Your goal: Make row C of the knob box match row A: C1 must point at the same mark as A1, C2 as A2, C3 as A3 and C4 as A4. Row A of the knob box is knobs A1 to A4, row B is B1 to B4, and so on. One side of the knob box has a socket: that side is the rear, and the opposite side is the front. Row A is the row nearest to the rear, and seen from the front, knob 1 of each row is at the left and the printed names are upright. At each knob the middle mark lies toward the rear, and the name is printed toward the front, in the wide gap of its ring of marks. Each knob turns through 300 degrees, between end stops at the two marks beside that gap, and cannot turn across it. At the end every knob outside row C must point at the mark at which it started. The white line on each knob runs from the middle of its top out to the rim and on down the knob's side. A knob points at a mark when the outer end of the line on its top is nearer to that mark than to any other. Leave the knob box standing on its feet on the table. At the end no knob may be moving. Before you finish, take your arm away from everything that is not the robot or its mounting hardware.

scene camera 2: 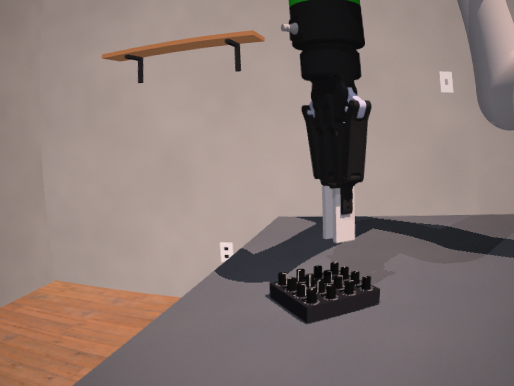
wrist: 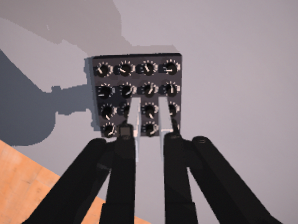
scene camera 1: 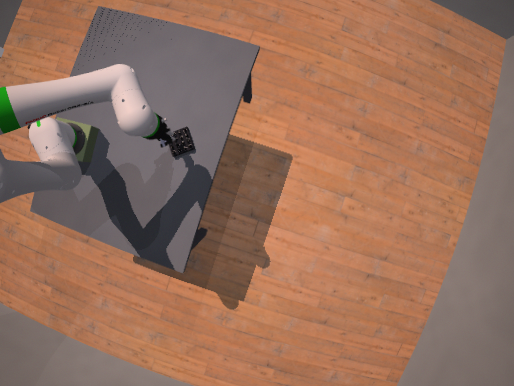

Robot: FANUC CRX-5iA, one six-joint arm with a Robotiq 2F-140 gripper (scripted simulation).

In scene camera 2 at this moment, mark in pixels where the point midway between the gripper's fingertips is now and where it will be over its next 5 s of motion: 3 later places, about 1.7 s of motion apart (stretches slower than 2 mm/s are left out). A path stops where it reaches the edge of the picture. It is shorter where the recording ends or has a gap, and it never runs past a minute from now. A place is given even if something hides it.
My gripper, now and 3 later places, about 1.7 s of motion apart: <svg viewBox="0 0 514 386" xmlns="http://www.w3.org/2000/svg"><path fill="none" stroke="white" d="M338 239L338 268L338 281L338 249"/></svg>
